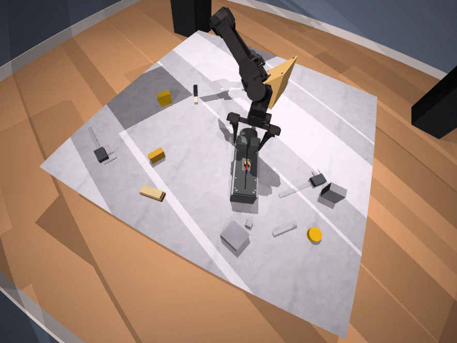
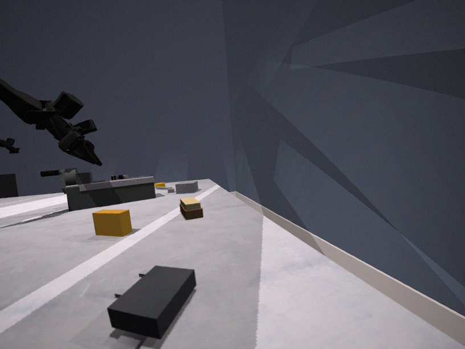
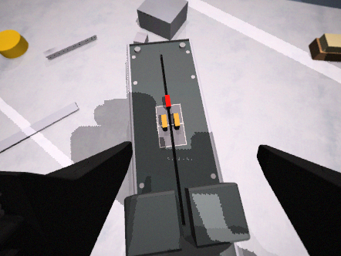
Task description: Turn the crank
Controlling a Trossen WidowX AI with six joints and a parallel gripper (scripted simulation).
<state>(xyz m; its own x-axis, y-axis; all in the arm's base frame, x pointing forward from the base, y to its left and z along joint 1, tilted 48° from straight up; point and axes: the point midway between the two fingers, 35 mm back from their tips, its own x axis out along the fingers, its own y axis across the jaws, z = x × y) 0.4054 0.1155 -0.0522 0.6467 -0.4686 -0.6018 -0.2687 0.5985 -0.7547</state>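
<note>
The dark brown crank handle lies 14 cm behind my gripper tip, 4 cm to the right of it and 1 cm below it. Also, from my gripper tip: tan block 29 cm ahead, 22 cm to the right, 11 cm below; then yellow disc 12 cm ahead, 37 cm to the left, 12 cm below; then red pointer 5 cm ahead, 4 cm to the left, 5 cm below.
</note>
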